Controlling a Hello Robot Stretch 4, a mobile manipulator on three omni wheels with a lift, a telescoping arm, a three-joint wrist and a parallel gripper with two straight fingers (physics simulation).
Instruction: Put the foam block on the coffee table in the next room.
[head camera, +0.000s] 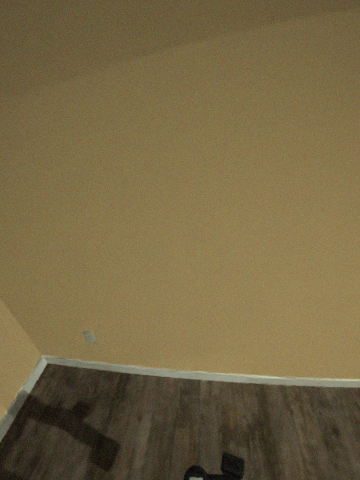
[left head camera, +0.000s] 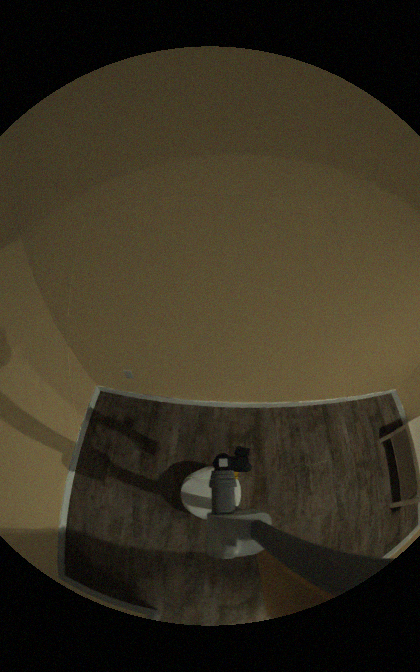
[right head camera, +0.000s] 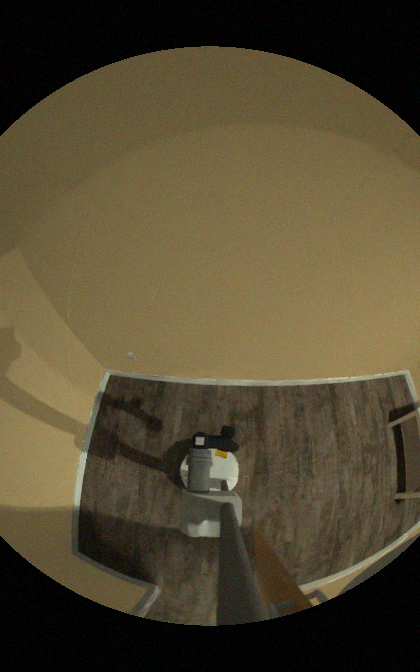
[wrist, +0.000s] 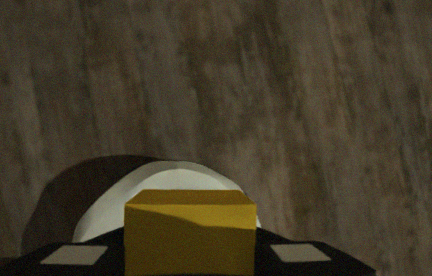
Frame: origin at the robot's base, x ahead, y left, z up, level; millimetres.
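Where they show: gripper, fingertip midpoint: (wrist: 191, 241).
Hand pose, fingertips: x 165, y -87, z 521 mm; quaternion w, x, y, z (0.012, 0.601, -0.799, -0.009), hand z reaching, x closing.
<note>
After its pixels a point has its place.
The yellow foam block (wrist: 190, 222) {y -93, x 189, z 566 mm} (right head camera: 221, 454) (left head camera: 237, 475) is held between the two fingers of my gripper (wrist: 191, 241) {y -87, x 165, z 521 mm}, above my round white base. The gripper is shut on it. Its black wrist parts partly cover the block in the left head view. A low piece of furniture with a brown panel (left head camera: 404, 465) (right head camera: 412, 455) and light brown legs stands at the right edge of both side head views. It is cut off by the edge; it may be the coffee table, but its top cannot be made out clearly.
A plain yellow wall (head camera: 200, 225) {y -18, x 784, z 1163 mm} with a white baseboard (head camera: 200, 375) {y -32, x 770, z 37 mm} stands ahead. A corner and another wall are at the left. An orange-brown door (right head camera: 280, 570) (left head camera: 290, 582) is behind at the lower right. A piece of door frame (right head camera: 146, 600) shows at the lower left.
</note>
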